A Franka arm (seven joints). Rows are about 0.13 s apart.
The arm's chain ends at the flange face. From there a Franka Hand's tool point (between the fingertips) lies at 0.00 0.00 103.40 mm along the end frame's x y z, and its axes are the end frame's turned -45 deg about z.
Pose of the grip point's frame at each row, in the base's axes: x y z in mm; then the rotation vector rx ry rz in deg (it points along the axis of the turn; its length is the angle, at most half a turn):
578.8 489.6 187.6 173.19 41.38 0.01
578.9 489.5 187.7 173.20 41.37 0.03
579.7 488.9 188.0 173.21 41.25 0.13
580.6 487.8 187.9 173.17 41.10 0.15
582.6 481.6 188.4 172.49 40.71 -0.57
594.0 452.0 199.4 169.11 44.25 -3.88
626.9 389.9 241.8 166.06 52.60 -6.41
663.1 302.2 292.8 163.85 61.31 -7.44
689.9 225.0 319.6 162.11 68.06 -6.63
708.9 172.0 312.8 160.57 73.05 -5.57
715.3 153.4 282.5 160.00 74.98 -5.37
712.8 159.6 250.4 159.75 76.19 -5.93
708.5 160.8 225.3 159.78 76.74 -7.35
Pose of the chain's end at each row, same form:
578.0 493.0 290.9 175.99 -28.07 1.16
578.1 492.9 291.0 176.00 -28.08 1.18
578.7 492.3 291.3 175.98 -28.20 1.28
579.6 491.3 291.2 175.90 -28.33 1.34
582.1 486.6 291.7 175.01 -28.41 1.11
596.1 462.1 302.3 172.64 -23.76 -0.57
631.0 402.0 344.4 172.47 -14.86 -2.59
668.2 313.5 395.4 173.46 -6.01 -3.98
694.2 234.8 422.4 174.56 0.84 -3.71
712.2 180.5 415.8 175.25 6.01 -3.06
718.5 161.3 385.5 175.48 8.00 -3.04
716.8 167.3 353.4 175.56 9.19 -3.73
714.2 168.7 328.2 175.44 9.67 -5.21

